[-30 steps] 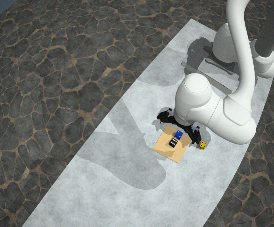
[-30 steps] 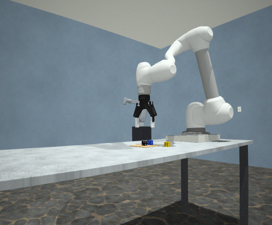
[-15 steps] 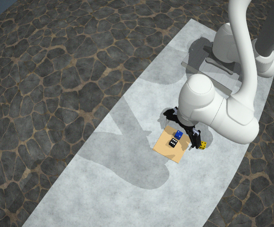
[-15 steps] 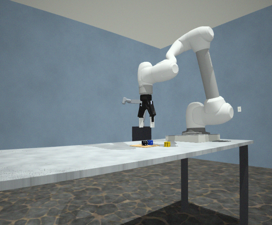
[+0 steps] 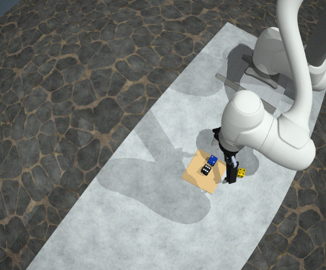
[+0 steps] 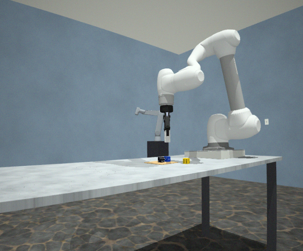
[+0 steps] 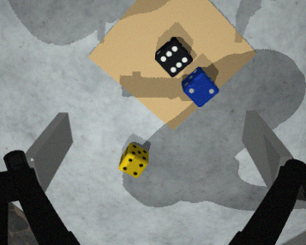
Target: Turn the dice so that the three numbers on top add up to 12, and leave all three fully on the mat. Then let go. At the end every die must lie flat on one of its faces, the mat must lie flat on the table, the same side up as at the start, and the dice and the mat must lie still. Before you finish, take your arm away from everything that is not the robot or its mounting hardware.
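My hand is 5 cm past the yellow die, 10 cm to the right of it and 11 cm above it. Also, from my hand: black die (1 cm ahead, 4 cm to the right, 11 cm below); blue die (3 cm behind, 3 cm to the right, 11 cm below); tan mat (1 cm ahead, 4 cm to the right, 13 cm below).
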